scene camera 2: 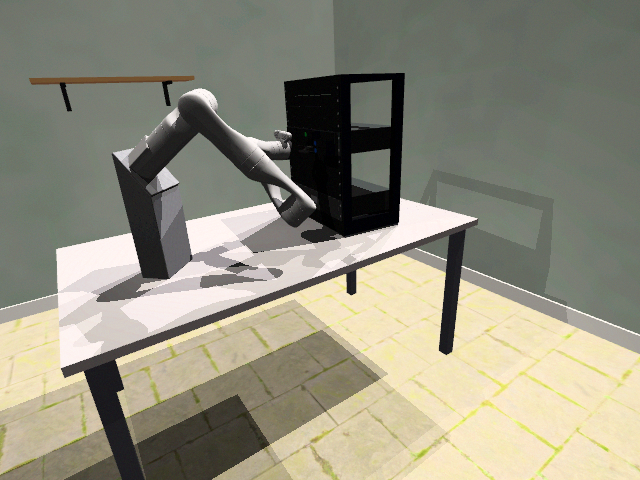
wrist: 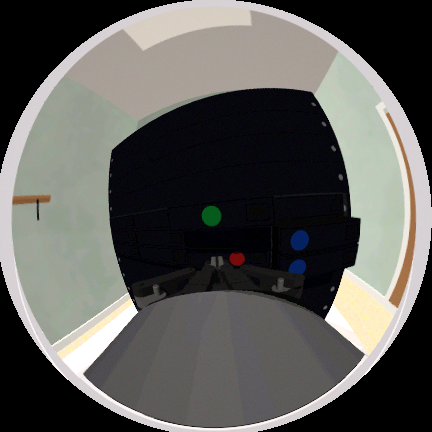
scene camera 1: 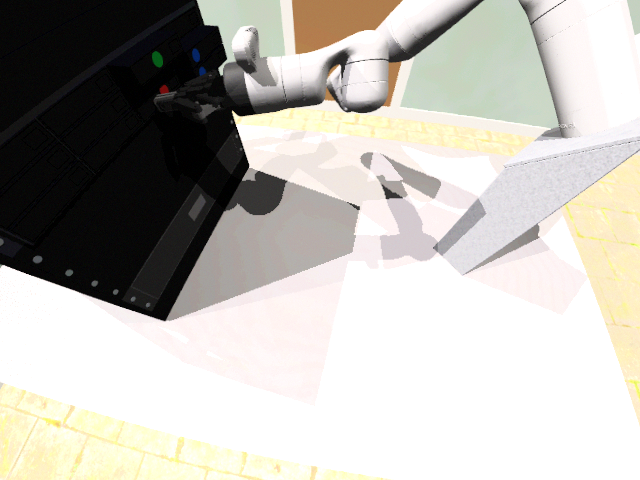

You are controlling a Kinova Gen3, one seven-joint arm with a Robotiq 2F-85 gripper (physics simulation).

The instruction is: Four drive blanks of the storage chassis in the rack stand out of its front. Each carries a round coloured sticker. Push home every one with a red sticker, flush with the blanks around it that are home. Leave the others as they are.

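Observation:
The blank with the red sticker point(scene camera 1: 163, 89) point(wrist: 237, 258) is in the middle column, below the green-stickered blank point(scene camera 1: 157, 58) point(scene camera 2: 305, 134) point(wrist: 211, 216); the dark picture does not show whether it is flush. The green one stands out. Two blue-stickered blanks, the upper point(scene camera 1: 195, 55) point(wrist: 299, 240) and the lower point(scene camera 1: 202, 71) point(wrist: 297, 266), stand out at the right in the wrist view. My gripper point(scene camera 1: 158, 100) point(wrist: 216, 263) is shut and empty. Its fingertips are at the red-stickered blank's front, just left of the sticker in the wrist view; contact cannot be told.
The black rack point(scene camera 2: 397, 155) point(wrist: 225, 150) stands on the white table point(scene camera 1: 413, 361) point(scene camera 2: 434, 219). A dark recess point(wrist: 227, 239) lies between the green and red stickers. The blue-stickered blanks jut out right of my fingers. The grey arm pedestal point(scene camera 1: 527, 201) point(scene camera 2: 155, 232) stands opposite the rack.

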